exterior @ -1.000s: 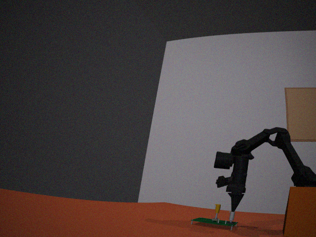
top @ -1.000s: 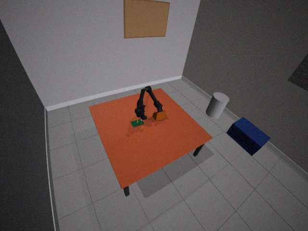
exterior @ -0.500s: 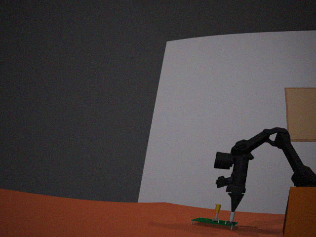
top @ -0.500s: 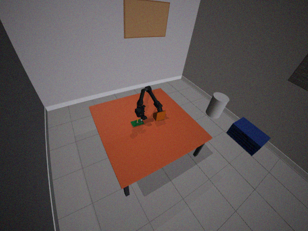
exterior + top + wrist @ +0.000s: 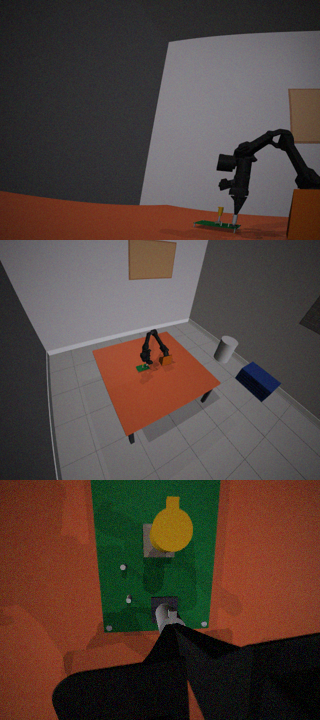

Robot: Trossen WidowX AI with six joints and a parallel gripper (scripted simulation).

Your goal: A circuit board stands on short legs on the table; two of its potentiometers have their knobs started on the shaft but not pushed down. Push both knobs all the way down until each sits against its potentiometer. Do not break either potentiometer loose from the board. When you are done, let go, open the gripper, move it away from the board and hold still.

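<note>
The grey knob lies 1 cm below my gripper tip. Round my gripper tip: yellow knob 6 cm ahead, 1 cm to the right, 1 cm above.
</note>
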